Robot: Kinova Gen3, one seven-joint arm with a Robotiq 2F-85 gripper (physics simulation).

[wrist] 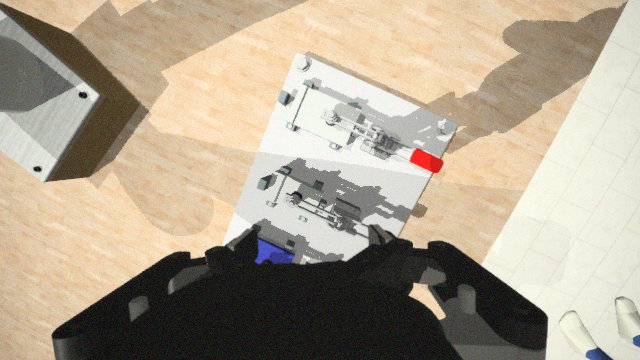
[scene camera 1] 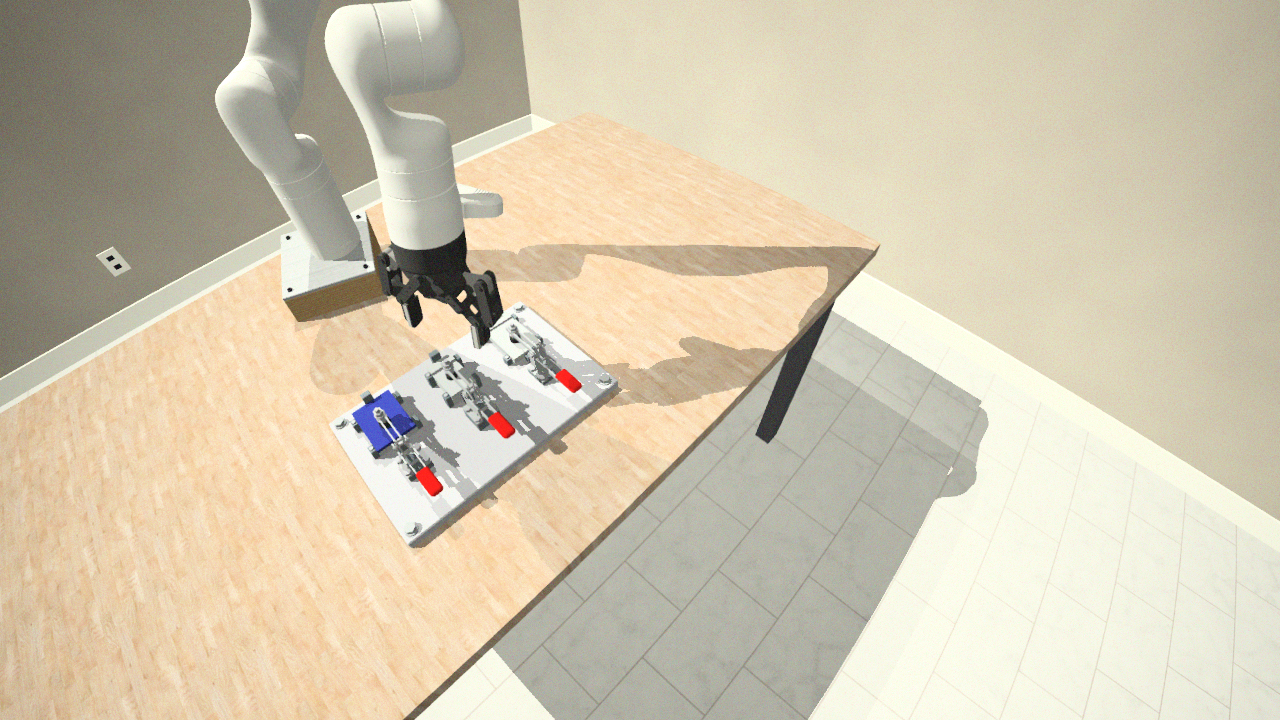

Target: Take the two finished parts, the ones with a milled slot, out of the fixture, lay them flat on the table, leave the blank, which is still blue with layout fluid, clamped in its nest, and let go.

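Where they show: gripper, fingertip midpoint: [wrist: 312, 239] [scene camera 1: 448, 333]; arm's base, origin of the base link: [wrist: 8, 75] [scene camera 1: 335, 241].
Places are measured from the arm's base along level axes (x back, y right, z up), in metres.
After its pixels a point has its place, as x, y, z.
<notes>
The fixture plate [scene camera 1: 393, 501] @(-0.496, 0.142, -0.059) [wrist: 275, 145] @(-0.339, -0.062, -0.058) lies on the table with three nests in a row. The blue blank [scene camera 1: 366, 431] @(-0.394, 0.122, -0.037) [wrist: 272, 250] @(-0.400, 0.072, -0.038) sits in the nest at the left in the scene view, under a clamp arm. A pale finished part [scene camera 1: 447, 368] [wrist: 286, 189] sits in the middle nest. Another pale finished part [scene camera 1: 512, 345] @(-0.403, -0.115, -0.043) [wrist: 311, 110] @(-0.368, -0.124, -0.042) sits in the nest at the right. Clamp arms reach over both; a thin dark line crosses each in the wrist view. My gripper [scene camera 1: 447, 329] @(-0.432, -0.023, 0.075) [wrist: 312, 239] @(-0.432, -0.023, 0.075) is open and empty, above the plate's back edge, and partly hides the blank in the wrist view.
Red clamp handles [scene camera 1: 568, 380] @(-0.524, -0.126, -0.022) [scene camera 1: 501, 424] @(-0.527, -0.017, -0.012) [scene camera 1: 429, 480] @(-0.529, 0.091, -0.017) [wrist: 426, 160] @(-0.519, -0.128, -0.022) point toward the table's front edge. Bolts stand at the plate's corners. The robot's base block [scene camera 1: 335, 300] @(-0.085, 0.054, -0.053) [wrist: 95, 135] @(-0.090, 0.039, -0.042) stands behind the plate on the table [scene camera 1: 179, 501] @(-0.279, 0.393, -0.073) [wrist: 210, 100] @(-0.218, -0.079, -0.074).
</notes>
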